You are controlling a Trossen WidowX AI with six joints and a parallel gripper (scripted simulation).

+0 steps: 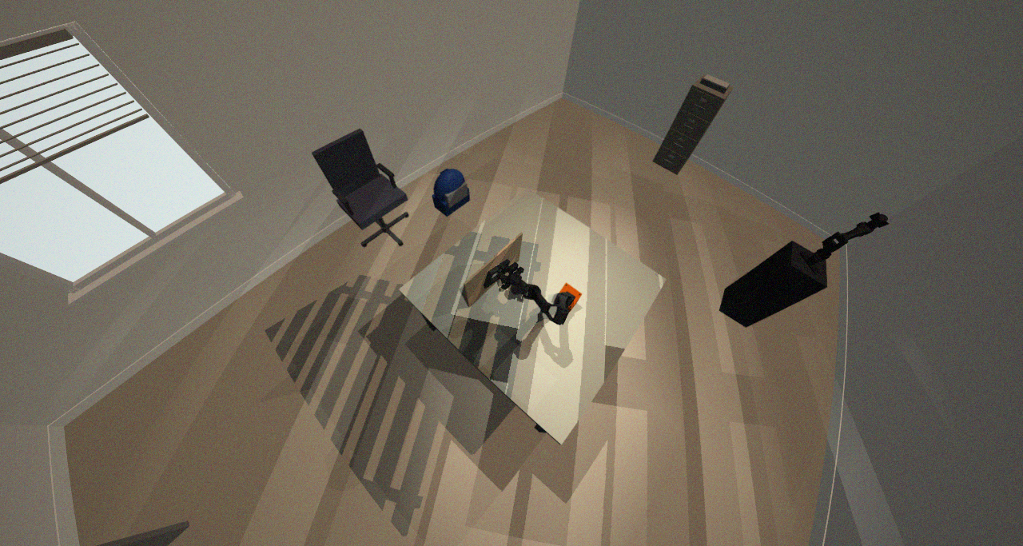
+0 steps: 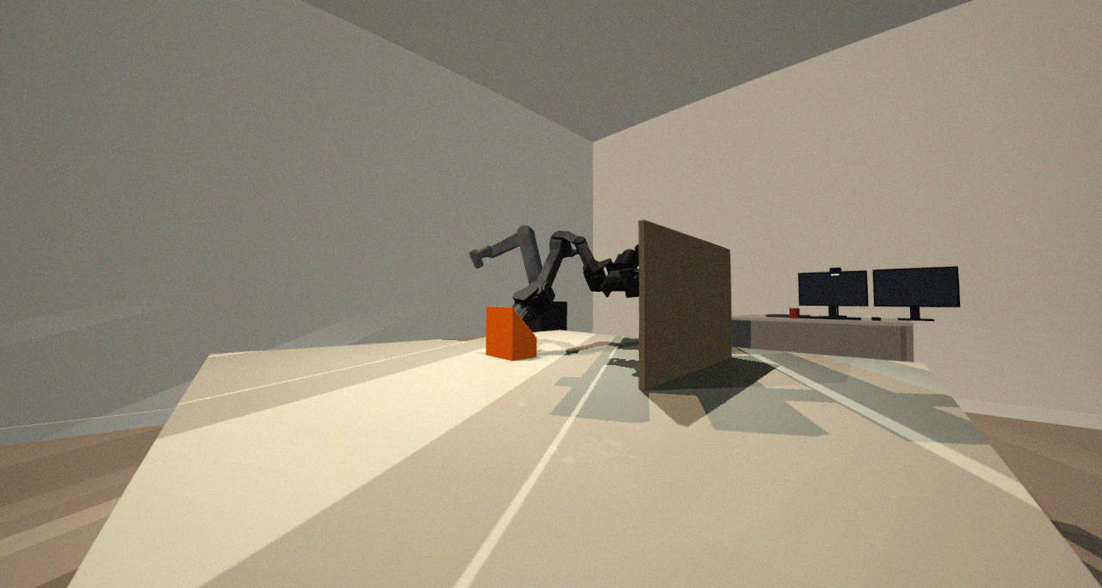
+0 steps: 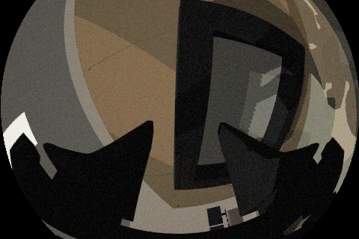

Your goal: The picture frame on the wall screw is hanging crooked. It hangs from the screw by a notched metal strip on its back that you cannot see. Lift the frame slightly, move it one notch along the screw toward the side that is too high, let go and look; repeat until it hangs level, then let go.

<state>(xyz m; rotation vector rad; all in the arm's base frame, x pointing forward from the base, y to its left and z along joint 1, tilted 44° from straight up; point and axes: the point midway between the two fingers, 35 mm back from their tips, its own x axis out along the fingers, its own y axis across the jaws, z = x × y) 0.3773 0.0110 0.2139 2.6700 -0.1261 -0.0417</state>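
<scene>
My gripper tip is 1 cm short of the black picture frame, 1 cm to the right of it and 5 cm above it. The rest, counted from my gripper tip: brown wall board: 2 cm ahead, 6 cm below.
</scene>
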